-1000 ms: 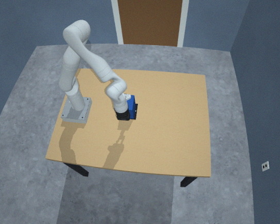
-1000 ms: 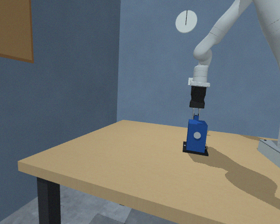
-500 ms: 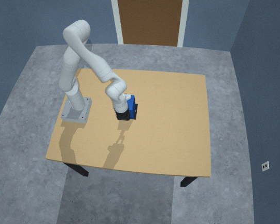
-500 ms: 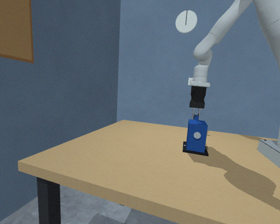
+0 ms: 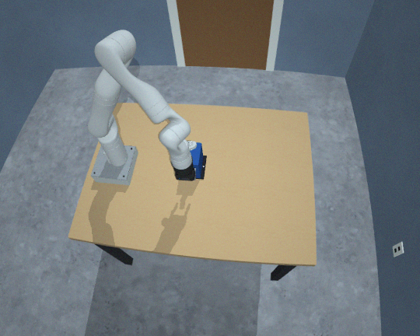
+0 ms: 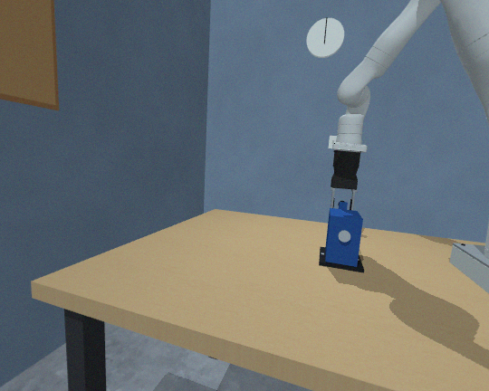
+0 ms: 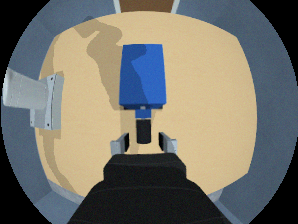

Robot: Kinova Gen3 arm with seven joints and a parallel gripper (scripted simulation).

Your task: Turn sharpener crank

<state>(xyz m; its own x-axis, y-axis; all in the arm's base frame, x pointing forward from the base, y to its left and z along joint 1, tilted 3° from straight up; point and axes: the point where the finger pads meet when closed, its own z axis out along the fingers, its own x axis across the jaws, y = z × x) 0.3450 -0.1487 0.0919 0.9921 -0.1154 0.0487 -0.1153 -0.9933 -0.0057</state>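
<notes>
Right now the dark crank handle is 20 mm to the left of my hand.
</notes>
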